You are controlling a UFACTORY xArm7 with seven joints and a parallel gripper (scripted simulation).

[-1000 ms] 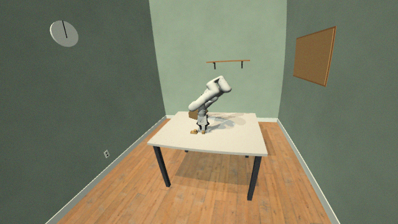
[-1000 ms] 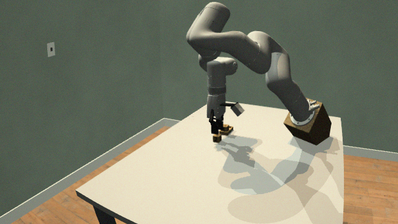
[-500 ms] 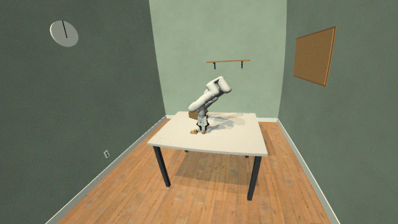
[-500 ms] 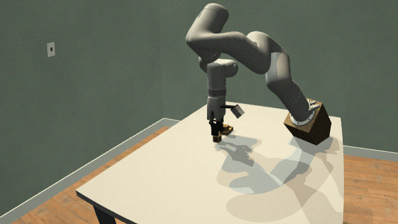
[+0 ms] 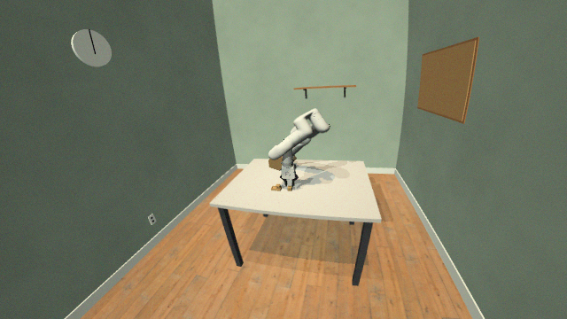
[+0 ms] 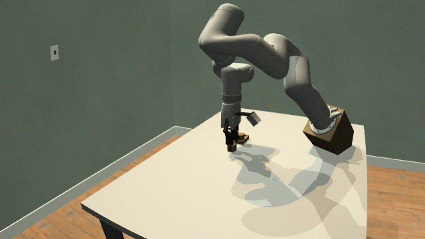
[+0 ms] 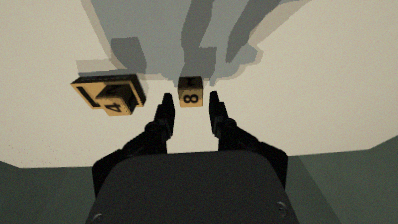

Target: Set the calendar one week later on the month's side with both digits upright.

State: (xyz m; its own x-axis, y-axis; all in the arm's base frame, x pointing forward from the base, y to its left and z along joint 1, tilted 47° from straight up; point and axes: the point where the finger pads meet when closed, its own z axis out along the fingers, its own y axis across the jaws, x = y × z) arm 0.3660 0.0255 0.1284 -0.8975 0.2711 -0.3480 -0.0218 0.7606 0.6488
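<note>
The digit cube is 4 cm below my hand. Round my hand: wooden calendar tray 11 cm to the right, 5 cm below.
</note>
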